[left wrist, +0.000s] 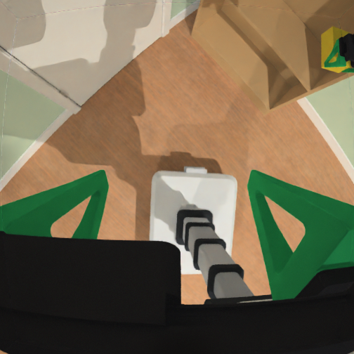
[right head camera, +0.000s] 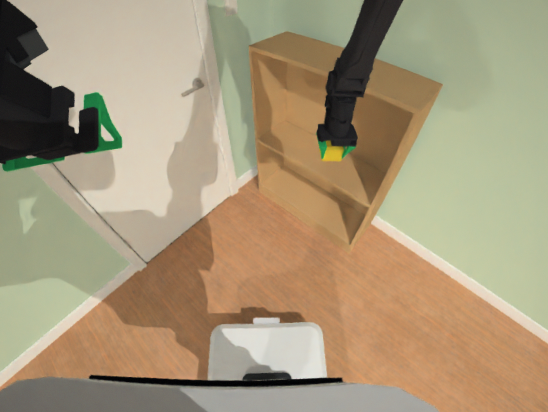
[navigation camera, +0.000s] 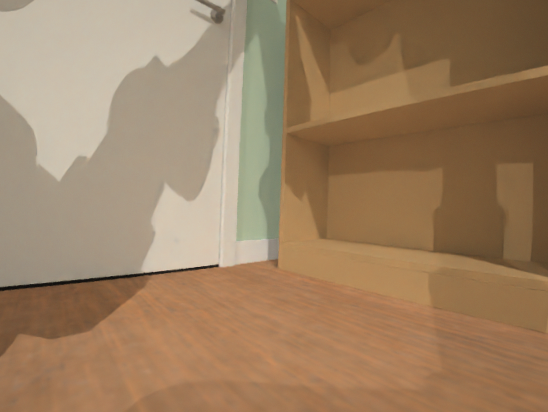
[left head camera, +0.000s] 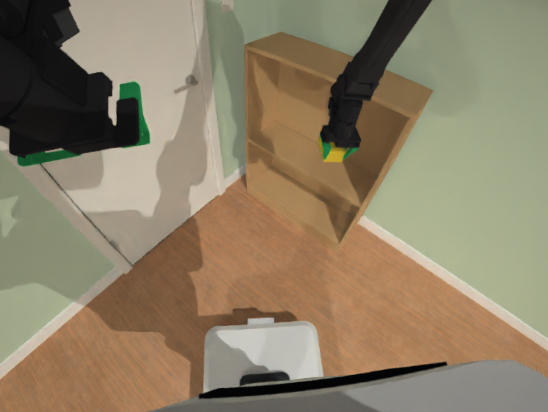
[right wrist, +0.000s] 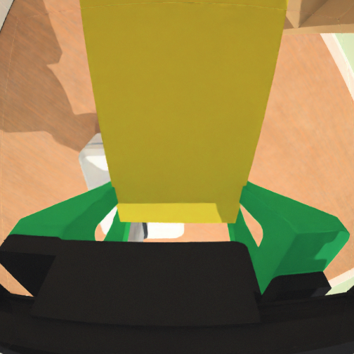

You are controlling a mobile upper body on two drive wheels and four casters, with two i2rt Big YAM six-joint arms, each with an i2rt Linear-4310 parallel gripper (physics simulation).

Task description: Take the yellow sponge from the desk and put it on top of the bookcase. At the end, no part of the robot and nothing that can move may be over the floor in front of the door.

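Places are measured from the left arm's base along level axes (x right, y ahead, z up), in metres.
Where they show: left gripper, fingertip midpoint: (right head camera: 91, 149) (left head camera: 113, 144); right gripper, fingertip midpoint: (right head camera: 331, 157) (left head camera: 333, 158).
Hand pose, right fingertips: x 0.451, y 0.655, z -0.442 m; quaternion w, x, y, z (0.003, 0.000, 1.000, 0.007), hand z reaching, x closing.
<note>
Things, the pixels of their top centre, and the offset from my right fingertips. "spot": a spot on its surface instead. Level surfaces: height alone.
- yellow sponge at its top centre: (right head camera: 331, 138) (left head camera: 333, 139) dy +0.045, dx +0.001, dz +0.036 m
- door handle at a spot on its surface: (left head camera: 191, 80) (right head camera: 197, 83) spot: dy +0.574, dx -0.518, dz -0.037 m
- wood floor at its surface level: dz -0.967 m
The yellow sponge (left head camera: 332, 154) (right head camera: 332, 153) (left wrist: 330, 42) (right wrist: 182, 100) is held between the green fingers of my right gripper (left head camera: 340, 149) (right head camera: 336, 149) (right wrist: 178, 179). In both head views they overlap the open front of the wooden bookcase (left head camera: 300, 50) (right head camera: 305, 50) (navigation camera: 400, 290), below its top board, and the right arm crosses that board. The sponge is not on the bookcase top. My left gripper (left head camera: 92, 137) (right head camera: 67, 145) (left wrist: 177, 177) is open and empty. In the head views it overlaps the white door (left head camera: 150, 40) (right head camera: 140, 50) (navigation camera: 75, 50).
The door handle (left head camera: 191, 80) (right head camera: 197, 84) is near the door's right edge. A strip of green wall separates door and bookcase. My white base (left head camera: 265, 345) (right head camera: 267, 345) (left wrist: 170, 192) stands on the wood floor (left head camera: 280, 280), with shadows reaching the door. Another green wall (left head camera: 475, 200) runs right of the bookcase.
</note>
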